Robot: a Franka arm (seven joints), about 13 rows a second.
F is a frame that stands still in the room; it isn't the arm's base.
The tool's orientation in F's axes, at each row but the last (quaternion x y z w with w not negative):
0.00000, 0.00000, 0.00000, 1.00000
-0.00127, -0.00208, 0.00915, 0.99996
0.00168, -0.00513, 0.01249, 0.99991
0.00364, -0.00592, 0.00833, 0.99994
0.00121, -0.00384, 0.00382, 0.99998
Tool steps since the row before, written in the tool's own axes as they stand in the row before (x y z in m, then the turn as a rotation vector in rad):
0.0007, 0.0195, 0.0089, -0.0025, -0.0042, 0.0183
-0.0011, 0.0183, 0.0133, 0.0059, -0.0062, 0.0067
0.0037, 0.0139, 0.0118, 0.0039, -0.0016, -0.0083
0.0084, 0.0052, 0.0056, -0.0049, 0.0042, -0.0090
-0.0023, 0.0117, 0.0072, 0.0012, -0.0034, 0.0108
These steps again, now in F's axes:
0.0007, 0.0195, 0.0089, -0.0025, -0.0042, 0.0183
-0.0015, 0.0183, 0.0132, 0.0060, -0.0061, 0.0067
0.0032, 0.0139, 0.0119, 0.0040, -0.0015, -0.0083
0.0082, 0.0053, 0.0057, -0.0049, 0.0042, -0.0090
-0.0024, 0.0117, 0.0072, 0.0011, -0.0034, 0.0108

